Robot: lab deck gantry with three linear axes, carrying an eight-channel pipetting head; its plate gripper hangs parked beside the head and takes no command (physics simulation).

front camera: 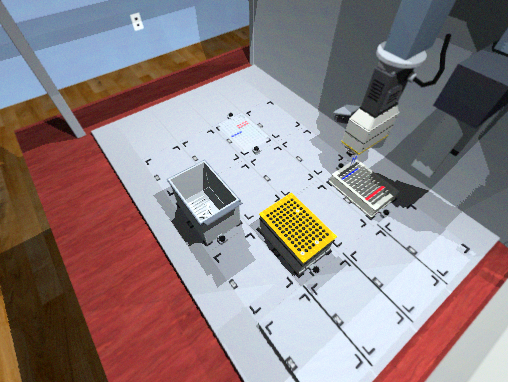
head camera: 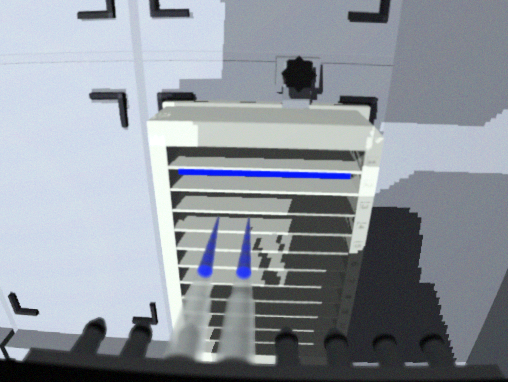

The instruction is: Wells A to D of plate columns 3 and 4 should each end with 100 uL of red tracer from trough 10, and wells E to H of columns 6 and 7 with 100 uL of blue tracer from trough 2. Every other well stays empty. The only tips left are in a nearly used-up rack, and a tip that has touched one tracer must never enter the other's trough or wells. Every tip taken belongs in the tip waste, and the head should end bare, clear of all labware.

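The pipetting head (front camera: 370, 127) hangs above the trough reservoir (front camera: 350, 195) (head camera: 260, 135). It carries two tips with blue in their lower ends, a left tip (head camera: 205, 265) and a right tip (head camera: 244, 265), on the third and fourth channels from the left; the other channels are bare. The tips look raised above the reservoir. Blue trough 2 (front camera: 350, 174) (head camera: 265, 173) lies near one end, red trough 10 (front camera: 375, 193) near the other. The plate (front camera: 256, 140) shows two red rows and one short blue row. The yellow tip rack (front camera: 326, 239) has mostly dark holes and a few pale spots. The parked plate gripper's fingers cannot be made out.
The grey tip waste bin (front camera: 223, 228) stands left of the tip rack, with pale tips at its bottom. A grey post (front camera: 55, 95) stands at the deck's far left corner. Low black corner brackets and small dark knobs mark the deck positions.
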